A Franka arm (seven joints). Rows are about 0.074 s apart.
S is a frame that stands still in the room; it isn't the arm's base.
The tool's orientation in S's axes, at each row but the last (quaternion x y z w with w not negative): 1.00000, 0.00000, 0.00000, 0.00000; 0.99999, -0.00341, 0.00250, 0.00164; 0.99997, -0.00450, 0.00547, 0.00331; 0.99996, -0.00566, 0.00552, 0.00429; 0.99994, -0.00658, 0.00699, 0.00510; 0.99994, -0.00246, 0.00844, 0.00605; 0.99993, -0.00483, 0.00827, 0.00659
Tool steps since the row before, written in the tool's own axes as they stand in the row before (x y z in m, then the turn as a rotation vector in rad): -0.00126, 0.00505, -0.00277, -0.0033, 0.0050, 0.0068; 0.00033, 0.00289, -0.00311, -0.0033, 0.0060, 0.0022; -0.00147, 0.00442, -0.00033, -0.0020, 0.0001, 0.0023; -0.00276, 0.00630, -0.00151, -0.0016, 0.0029, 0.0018; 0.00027, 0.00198, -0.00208, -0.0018, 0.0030, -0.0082; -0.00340, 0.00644, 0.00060, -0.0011, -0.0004, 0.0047; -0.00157, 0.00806, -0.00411, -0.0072, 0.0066, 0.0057
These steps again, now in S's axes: -0.00126, -0.00505, 0.00277, -0.0033, -0.0050, -0.0068; 0.00029, -0.00288, 0.00312, -0.0033, -0.0060, -0.0022; -0.00151, -0.00440, 0.00034, -0.0020, -0.0001, -0.0023; -0.00285, -0.00626, 0.00153, -0.0016, -0.0029, -0.0018; 0.00021, -0.00196, 0.00210, -0.0020, -0.0029, 0.0082; -0.00342, -0.00643, -0.00058, -0.0010, 0.0003, -0.0047; -0.00172, -0.00799, 0.00419, -0.0072, -0.0066, -0.0057
